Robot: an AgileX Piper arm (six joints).
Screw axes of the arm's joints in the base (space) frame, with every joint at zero. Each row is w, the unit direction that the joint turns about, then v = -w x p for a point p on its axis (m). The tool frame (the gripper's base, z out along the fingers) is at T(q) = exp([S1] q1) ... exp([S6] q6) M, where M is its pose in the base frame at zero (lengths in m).
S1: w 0 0 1 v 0 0 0
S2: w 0 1 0 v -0.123 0 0
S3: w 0 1 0 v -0.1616 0 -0.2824
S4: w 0.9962 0 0.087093 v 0 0.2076 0
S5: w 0 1 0 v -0.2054 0 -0.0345
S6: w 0.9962 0 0.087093 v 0 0.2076 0
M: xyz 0.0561 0 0.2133 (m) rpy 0 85.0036 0 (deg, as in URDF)
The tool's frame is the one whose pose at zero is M.
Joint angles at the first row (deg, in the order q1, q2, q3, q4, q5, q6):
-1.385 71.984 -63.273 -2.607 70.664 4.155
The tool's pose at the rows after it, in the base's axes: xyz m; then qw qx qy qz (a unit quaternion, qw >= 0):
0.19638 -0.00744 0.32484 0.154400 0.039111 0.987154 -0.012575
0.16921 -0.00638 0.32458 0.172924 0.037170 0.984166 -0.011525
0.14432 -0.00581 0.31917 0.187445 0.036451 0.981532 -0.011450
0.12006 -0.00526 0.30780 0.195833 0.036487 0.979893 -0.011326
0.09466 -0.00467 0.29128 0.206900 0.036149 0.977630 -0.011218
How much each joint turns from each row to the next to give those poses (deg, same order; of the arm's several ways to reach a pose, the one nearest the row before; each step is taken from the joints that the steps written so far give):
-0.001 -6.580 4.340 0.814 0.125 -0.678
0.082 -6.348 4.195 0.106 -0.001 -0.179
0.001 -5.970 4.430 -0.001 -0.154 -0.091
-0.002 -5.981 5.095 0.001 -0.094 -0.003
0.005 -6.866 5.959 -0.002 -0.387 -0.031

